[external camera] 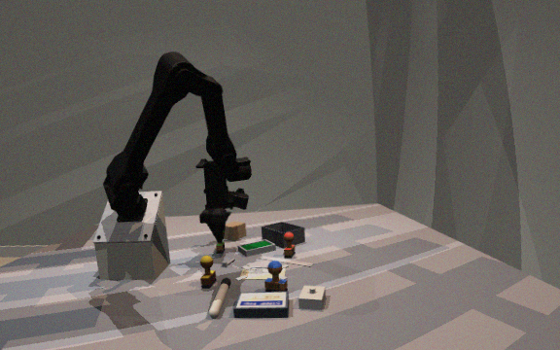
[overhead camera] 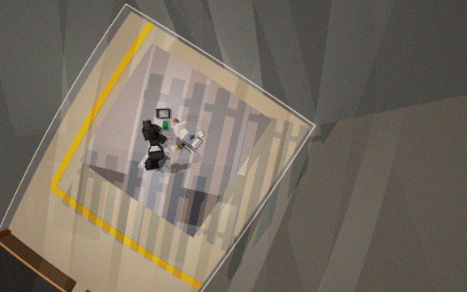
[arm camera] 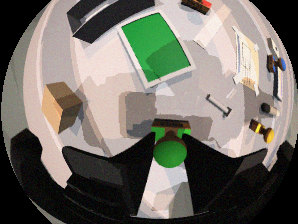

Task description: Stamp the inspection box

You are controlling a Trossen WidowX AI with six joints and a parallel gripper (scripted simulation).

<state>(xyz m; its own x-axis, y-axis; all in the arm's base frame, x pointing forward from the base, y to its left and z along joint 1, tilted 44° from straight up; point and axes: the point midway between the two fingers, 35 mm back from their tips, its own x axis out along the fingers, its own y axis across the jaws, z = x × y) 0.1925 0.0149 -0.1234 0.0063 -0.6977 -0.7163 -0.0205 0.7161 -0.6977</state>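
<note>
The green ink pad is 90 mm ahead of my gripper tip, 40 mm below it and 20 mm to the left of it. Round my gripper tip: yellow-knobbed stamp 190 mm to the right, 20 mm below; then green-knobbed stamp 10 mm below; then tan block 160 mm to the left, 20 mm below, 10 mm ahead.
</note>
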